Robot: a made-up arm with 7 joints. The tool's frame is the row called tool. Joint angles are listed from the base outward.
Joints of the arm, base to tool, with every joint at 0 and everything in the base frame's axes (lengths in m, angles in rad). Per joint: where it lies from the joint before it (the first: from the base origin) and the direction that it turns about. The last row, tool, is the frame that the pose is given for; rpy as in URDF.
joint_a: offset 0.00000 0.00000 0.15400 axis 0 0 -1
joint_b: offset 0.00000 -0.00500 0.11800 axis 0 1 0
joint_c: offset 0.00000 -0.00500 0.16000 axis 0 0 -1
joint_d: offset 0.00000 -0.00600 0.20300 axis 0 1 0
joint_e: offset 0.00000 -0.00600 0.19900 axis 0 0 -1
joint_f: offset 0.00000 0.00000 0.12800 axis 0 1 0
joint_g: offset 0.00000 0.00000 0.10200 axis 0 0 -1
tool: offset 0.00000 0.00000 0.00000 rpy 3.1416 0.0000 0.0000
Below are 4 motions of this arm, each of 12 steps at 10 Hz.
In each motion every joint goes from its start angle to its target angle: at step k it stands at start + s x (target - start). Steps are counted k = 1, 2, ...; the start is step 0. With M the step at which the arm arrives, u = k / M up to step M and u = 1 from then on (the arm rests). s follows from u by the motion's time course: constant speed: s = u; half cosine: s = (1 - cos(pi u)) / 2; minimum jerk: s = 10 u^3 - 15 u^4 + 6 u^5.
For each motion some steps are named. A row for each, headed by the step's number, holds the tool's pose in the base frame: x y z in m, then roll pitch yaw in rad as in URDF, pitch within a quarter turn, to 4 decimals.
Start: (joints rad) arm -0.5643 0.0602 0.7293 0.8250 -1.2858 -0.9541 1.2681
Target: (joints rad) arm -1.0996 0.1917 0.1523 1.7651 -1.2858 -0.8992 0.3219
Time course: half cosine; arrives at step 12
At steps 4, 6, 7, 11, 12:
4: 0.3810 -0.0277 0.8214 -2.2785 0.7106 0.1359
6: 0.4214 0.0937 0.7220 -2.1083 0.7931 0.6315
7: 0.4185 0.1578 0.6666 -1.9854 0.8207 0.9028
11: 0.3369 0.2999 0.5128 -1.5804 0.8171 1.6440
12: 0.3308 0.3048 0.5056 -1.5603 0.8139 1.6777

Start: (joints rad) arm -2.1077 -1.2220 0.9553 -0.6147 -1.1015 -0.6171 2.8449
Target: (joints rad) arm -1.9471 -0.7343 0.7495 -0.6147 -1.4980 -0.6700 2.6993
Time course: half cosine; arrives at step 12
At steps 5, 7, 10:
5: 0.1979 -0.6860 0.4338 -1.0249 0.5673 0.6637
7: 0.1764 -0.6681 0.5174 -1.2375 0.4193 0.5591
10: 0.1481 -0.6332 0.6141 -1.4565 0.2452 0.5122

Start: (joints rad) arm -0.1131 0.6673 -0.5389 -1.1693 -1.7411 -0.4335 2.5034
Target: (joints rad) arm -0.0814 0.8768 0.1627 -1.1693 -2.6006 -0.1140 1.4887
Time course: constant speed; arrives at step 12
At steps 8, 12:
8: 0.1327 -0.0539 0.9251 -3.0566 -0.2889 0.6401
12: 0.1630 0.0489 0.9155 2.9323 -0.0269 1.1129

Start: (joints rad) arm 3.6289 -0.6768 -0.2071 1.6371 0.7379 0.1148 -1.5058
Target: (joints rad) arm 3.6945 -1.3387 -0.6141 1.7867 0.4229 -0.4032 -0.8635
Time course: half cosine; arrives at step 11
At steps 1, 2, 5, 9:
1: -0.1331 -0.0001 0.7911 -2.3489 0.7565 -2.4872
2: -0.1204 -0.0203 0.7926 -2.4425 0.7710 -2.5286
5: -0.0433 -0.1401 0.7789 -3.0387 0.7673 -2.8498
9: 0.0531 -0.2947 0.6939 2.5593 0.4824 3.0763

